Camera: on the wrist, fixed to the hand. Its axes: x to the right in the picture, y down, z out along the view.
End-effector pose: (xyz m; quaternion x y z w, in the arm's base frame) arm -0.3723 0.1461 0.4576 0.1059 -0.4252 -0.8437 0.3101
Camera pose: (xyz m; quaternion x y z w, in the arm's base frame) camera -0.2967 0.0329 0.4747 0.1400 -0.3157 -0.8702 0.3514
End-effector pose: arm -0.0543 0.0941 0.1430 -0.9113 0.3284 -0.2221 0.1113
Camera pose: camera -0.1457 0.0078 0.1979 0.8977 -0.3566 0.2590 0.0037
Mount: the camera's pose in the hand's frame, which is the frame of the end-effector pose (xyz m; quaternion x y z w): 0.0115 0.0966 -0.0967 -0.0974 0.0775 0.0005 0.9922
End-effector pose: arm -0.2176 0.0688 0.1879 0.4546 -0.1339 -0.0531 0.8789
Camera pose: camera -0.1819 0.1984 0.2154 0.3695 -0.0598 -0.0301 0.9268
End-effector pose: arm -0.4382 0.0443 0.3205 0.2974 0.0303 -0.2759 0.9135
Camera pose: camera -0.3675 0.1577 0.2894 0.2275 0.1276 -0.2473 0.9332
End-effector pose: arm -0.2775 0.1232 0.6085 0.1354 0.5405 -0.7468 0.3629
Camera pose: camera -0.2374 0.1915 0.4965 0.1572 0.6371 -0.6777 0.3318
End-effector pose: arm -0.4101 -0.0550 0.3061 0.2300 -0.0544 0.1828 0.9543
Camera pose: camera -0.4336 0.0730 0.2629 0.1211 0.0021 0.1944 0.9734
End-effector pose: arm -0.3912 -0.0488 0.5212 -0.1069 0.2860 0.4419 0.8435
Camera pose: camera -0.5015 -0.0261 0.4429 -0.2223 0.3062 0.4585 0.8041
